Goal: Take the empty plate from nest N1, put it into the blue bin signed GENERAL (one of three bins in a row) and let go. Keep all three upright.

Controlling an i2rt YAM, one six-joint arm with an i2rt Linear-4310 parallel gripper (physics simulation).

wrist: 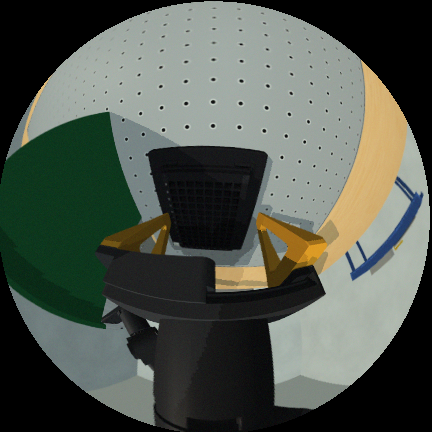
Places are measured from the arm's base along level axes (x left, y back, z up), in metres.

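Where they show: gripper, fingertip midpoint: (pixel 213 217).
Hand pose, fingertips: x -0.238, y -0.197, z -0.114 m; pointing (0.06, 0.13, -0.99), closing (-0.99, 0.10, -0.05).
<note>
Each offset is from my fingertips to the top centre of the thing. "*": to the spot under its first point. Level surfaces: height alone.
My gripper (pixel 213 217) is open, with its two orange fingers wide apart and nothing held between them. A black plate-like piece {dx +0.012, dy +0.015, dz -0.009 m} (pixel 205 212) with a grid of small wells lies beyond and between the fingertips. It shows inside a black frame {dx +0.012, dy +0.015, dz -0.020 m} (pixel 207 155) that stands on the perforated board. The frame's near end lies between the fingers in the view. Dark shading hides where the plate ends and the frame begins. No N1 label can be read. The blue bin signed GENERAL cannot be made out.
A large dark green panel or block {* dx +0.115, dy -0.081, dz +0.058 m} (pixel 60 200) stands close at the left. The grey perforated board {dz -0.035 m} (pixel 225 65) has a light wooden border (pixel 385 115) at the right. A blue railed frame (pixel 395 237) shows beyond that border. A dark jointed part (pixel 142 340) shows at the lower left.
</note>
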